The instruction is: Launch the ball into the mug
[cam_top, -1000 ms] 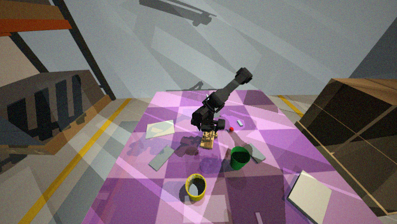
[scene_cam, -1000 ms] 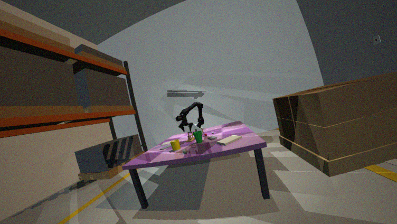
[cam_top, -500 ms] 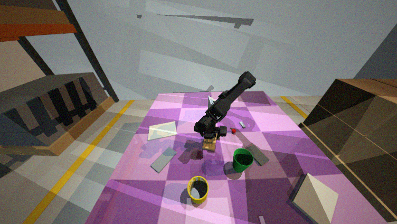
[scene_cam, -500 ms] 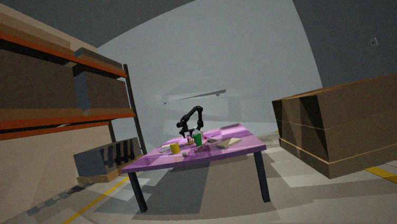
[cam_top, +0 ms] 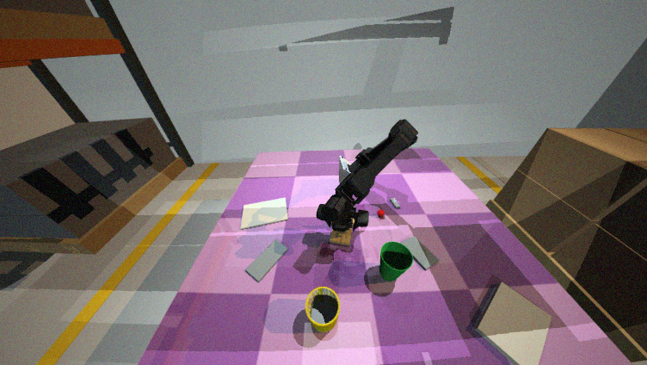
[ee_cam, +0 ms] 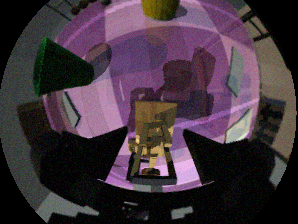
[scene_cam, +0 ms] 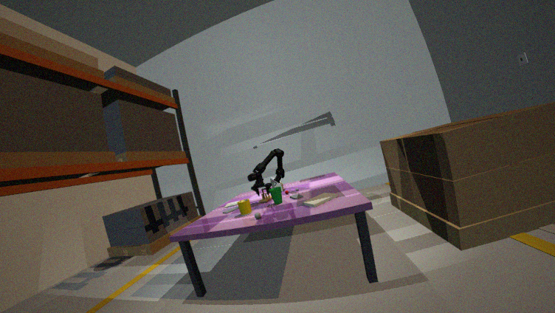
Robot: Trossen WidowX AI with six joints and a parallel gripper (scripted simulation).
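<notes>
Now: the red ball 10 cm behind my gripper tip, 20 cm to the left of it and 4 cm below it. Round my gripper tip: yellow mug (27 cm ahead, 9 cm to the right, 2 cm below); then wooden catapult (6 cm behind, 4 cm to the left); then green mug (16 cm ahead, 15 cm to the left, 2 cm below).
</notes>
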